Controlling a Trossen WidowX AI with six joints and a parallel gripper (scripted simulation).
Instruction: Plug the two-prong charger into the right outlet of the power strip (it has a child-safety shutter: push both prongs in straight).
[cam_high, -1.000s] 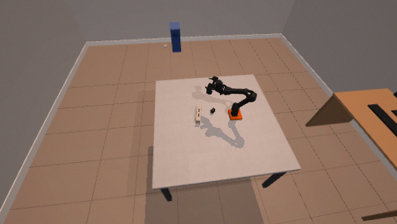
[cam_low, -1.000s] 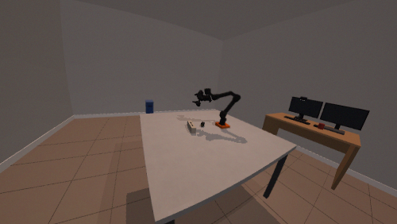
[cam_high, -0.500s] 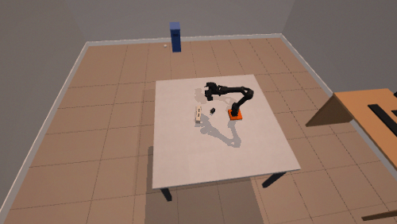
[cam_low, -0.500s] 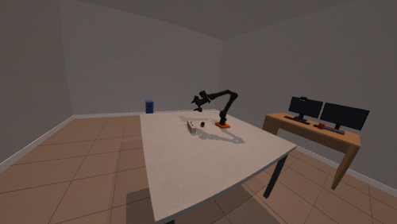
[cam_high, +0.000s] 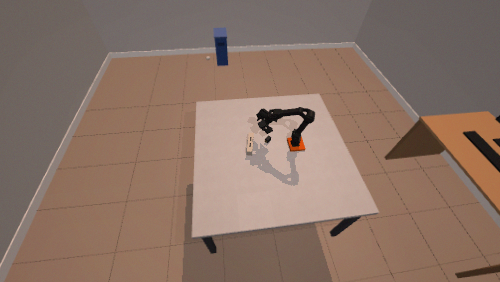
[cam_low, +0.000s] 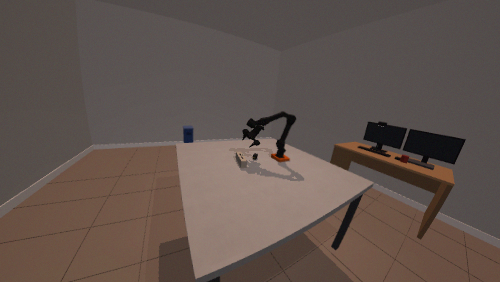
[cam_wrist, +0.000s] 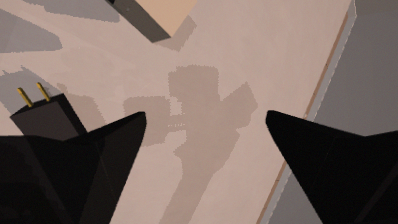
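My gripper tip is 5 cm past the two-prong charger, 9 cm to the right of it and 10 cm above it.
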